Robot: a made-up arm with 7 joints. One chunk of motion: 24 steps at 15 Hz.
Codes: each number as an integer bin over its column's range. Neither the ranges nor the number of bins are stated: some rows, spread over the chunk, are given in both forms.
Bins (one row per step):
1: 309 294 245 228 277 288
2: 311 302 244 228 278 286
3: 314 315 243 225 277 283
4: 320 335 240 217 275 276
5: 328 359 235 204 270 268
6: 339 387 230 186 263 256
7: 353 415 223 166 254 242
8: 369 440 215 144 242 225
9: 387 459 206 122 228 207
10: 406 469 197 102 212 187
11: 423 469 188 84 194 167
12: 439 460 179 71 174 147
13: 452 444 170 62 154 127
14: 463 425 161 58 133 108
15: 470 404 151 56 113 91
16: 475 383 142 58 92 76
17: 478 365 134 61 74 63
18: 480 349 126 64 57 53
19: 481 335 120 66 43 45
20: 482 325 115 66 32 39
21: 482 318 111 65 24 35
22: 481 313 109 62 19 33
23: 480 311 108 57 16 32
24: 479 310 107 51 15 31
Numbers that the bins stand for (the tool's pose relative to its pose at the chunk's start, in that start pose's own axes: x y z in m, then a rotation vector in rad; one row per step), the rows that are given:
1: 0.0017 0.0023 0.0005 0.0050 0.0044 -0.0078
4: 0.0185 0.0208 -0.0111 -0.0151 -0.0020 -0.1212
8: 0.0932 0.0680 -0.0693 -0.1479 -0.1086 -0.6033
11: 0.1757 0.0811 -0.1322 -0.2571 -0.2636 -1.1515
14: 0.2367 0.0613 -0.1951 -0.3044 -0.4605 -1.7092
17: 0.2596 0.0343 -0.2579 -0.2990 -0.6511 -2.1345
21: 0.2657 0.0131 -0.3115 -0.2917 -0.8125 -2.3992
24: 0.2612 0.0095 -0.3208 -0.3172 -0.8416 -2.4370
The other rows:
2: 0.0047 0.0059 -0.0018 0.0050 0.0077 -0.0267
3: 0.0093 0.0118 -0.0041 -0.0005 0.0044 -0.0551
5: 0.0307 0.0316 -0.0227 -0.0387 -0.0182 -0.1968
6: 0.0475 0.0442 -0.0344 -0.0715 -0.0408 -0.3103
7: 0.0688 0.0568 -0.0507 -0.1079 -0.0698 -0.4426
9: 0.1207 0.0766 -0.0903 -0.1880 -0.1538 -0.7734
10: 0.1497 0.0811 -0.1112 -0.2244 -0.2055 -0.9625
12: 0.2001 0.0770 -0.1532 -0.2808 -0.3282 -1.3405
13: 0.2199 0.0698 -0.1741 -0.2972 -0.3927 -1.5296
15: 0.2474 0.0518 -0.2184 -0.3081 -0.5251 -1.8699
16: 0.2550 0.0424 -0.2393 -0.3044 -0.5929 -2.0116
18: 0.2627 0.0271 -0.2766 -0.2935 -0.7059 -2.2290
19: 0.2642 0.0208 -0.2905 -0.2899 -0.7512 -2.3047
20: 0.2657 0.0163 -0.3022 -0.2899 -0.7867 -2.3614
22: 0.2642 0.0109 -0.3162 -0.2972 -0.8286 -2.4181
23: 0.2627 0.0100 -0.3185 -0.3063 -0.8383 -2.4275

